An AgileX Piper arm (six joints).
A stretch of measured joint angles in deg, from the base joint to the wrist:
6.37, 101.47, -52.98, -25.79, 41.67, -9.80
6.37, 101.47, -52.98, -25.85, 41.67, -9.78
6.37, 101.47, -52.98, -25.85, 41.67, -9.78
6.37, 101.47, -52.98, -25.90, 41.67, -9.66
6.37, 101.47, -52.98, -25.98, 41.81, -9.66
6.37, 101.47, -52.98, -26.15, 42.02, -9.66
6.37, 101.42, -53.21, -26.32, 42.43, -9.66
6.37, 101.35, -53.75, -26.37, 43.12, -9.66
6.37, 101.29, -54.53, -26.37, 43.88, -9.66
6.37, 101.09, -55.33, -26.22, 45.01, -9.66
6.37, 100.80, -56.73, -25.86, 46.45, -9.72
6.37, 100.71, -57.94, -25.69, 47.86, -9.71
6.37, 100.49, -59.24, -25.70, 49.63, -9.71
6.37, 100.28, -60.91, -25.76, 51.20, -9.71
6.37, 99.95, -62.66, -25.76, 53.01, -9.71
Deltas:
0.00, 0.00, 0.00, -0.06, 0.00, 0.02
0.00, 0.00, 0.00, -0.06, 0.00, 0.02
0.00, 0.00, 0.00, -0.11, 0.00, 0.14
0.00, 0.00, 0.00, -0.19, 0.14, 0.14
0.00, 0.00, 0.00, -0.36, 0.35, 0.14
0.00, -0.05, -0.23, -0.53, 0.76, 0.14
0.00, -0.12, -0.77, -0.58, 1.45, 0.14
0.00, -0.18, -1.55, -0.58, 2.21, 0.14
0.00, -0.38, -2.35, -0.43, 3.34, 0.14
0.00, -0.67, -3.75, -0.07, 4.78, 0.08
0.00, -0.76, -4.96, 0.10, 6.19, 0.09
0.00, -0.98, -6.26, 0.09, 7.96, 0.09
0.00, -1.19, -7.93, 0.03, 9.53, 0.09
0.00, -1.52, -9.68, 0.03, 11.34, 0.09

